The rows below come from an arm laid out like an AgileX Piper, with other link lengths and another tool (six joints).
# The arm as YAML. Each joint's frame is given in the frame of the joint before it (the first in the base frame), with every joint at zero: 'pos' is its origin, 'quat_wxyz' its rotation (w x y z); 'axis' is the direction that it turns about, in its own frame. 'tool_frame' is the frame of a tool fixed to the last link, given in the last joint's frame.
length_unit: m
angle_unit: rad
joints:
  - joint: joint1
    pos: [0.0, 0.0, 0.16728]
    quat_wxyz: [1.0, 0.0, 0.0, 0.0]
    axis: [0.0, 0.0, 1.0]
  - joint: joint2
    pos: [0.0, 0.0, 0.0]
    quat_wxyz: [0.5, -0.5, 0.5, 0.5]
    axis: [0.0, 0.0, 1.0]
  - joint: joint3
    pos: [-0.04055, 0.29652, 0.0]
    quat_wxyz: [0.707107, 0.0, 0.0, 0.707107]
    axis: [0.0, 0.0, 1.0]
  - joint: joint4
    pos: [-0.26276, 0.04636, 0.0]
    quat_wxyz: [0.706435, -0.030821, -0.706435, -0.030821]
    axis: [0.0, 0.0, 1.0]
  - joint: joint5
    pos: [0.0, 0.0, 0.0]
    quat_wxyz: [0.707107, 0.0, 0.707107, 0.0]
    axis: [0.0, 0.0, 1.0]
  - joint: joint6
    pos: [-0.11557, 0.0, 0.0]
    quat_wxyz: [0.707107, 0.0, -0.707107, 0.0]
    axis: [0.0, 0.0, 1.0]
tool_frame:
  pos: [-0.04, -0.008, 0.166]
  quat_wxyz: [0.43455, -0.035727, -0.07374, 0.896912]
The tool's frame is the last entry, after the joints.
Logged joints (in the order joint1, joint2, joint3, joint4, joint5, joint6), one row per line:
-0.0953, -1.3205, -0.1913, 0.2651, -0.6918, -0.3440
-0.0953, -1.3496, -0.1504, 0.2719, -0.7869, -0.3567
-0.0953, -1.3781, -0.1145, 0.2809, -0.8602, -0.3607
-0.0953, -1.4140, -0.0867, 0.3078, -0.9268, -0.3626
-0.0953, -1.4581, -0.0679, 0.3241, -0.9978, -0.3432
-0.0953, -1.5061, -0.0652, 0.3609, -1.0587, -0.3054
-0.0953, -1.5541, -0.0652, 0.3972, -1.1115, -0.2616
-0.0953, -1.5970, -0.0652, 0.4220, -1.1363, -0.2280
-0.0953, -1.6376, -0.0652, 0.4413, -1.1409, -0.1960
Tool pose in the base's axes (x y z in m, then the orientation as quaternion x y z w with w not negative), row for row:
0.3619, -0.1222, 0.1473, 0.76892, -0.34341, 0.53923, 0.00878
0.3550, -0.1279, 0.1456, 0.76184, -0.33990, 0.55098, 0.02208
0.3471, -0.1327, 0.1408, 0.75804, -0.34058, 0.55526, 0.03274
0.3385, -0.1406, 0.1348, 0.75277, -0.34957, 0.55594, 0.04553
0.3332, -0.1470, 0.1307, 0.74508, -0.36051, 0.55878, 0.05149
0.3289, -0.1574, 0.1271, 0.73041, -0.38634, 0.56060, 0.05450
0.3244, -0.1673, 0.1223, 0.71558, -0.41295, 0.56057, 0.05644
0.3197, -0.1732, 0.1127, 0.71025, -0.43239, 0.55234, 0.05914
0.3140, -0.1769, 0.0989, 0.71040, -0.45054, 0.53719, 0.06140
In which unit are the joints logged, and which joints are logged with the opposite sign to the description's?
The joints are logged in radians. Opposite sign: joint2.
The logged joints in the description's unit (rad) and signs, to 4 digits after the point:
-0.0953, 1.3205, -0.1913, 0.2651, -0.6918, -0.3440
-0.0953, 1.3496, -0.1504, 0.2719, -0.7869, -0.3567
-0.0953, 1.3781, -0.1145, 0.2809, -0.8602, -0.3607
-0.0953, 1.4140, -0.0867, 0.3078, -0.9268, -0.3626
-0.0953, 1.4581, -0.0679, 0.3241, -0.9978, -0.3432
-0.0953, 1.5061, -0.0652, 0.3609, -1.0587, -0.3054
-0.0953, 1.5541, -0.0652, 0.3972, -1.1115, -0.2616
-0.0953, 1.5970, -0.0652, 0.4220, -1.1363, -0.2280
-0.0953, 1.6376, -0.0652, 0.4413, -1.1409, -0.1960

